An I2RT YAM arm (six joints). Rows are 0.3 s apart.
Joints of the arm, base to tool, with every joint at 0 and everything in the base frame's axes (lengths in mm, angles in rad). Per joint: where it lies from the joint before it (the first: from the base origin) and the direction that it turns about. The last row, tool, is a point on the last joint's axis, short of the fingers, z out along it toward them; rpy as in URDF.
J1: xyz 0 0 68 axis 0 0 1
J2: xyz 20 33.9 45.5 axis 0 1 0
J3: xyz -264 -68.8 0 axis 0 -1 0
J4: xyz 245 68.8 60 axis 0 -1 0
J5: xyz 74 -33.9 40.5 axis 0 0 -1
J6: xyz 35.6 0 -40.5 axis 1 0 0
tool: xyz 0 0 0 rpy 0 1.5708 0
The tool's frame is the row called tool.
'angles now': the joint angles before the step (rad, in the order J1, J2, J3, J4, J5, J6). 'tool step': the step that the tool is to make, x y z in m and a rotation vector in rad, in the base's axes. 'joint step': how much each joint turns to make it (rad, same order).
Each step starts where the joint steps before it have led.
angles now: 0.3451 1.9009 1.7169 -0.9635 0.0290 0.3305
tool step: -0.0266 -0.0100 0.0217 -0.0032 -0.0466 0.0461
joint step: -0.0014 -0.1255 -0.0823 0.0010 -0.0036 -0.0510
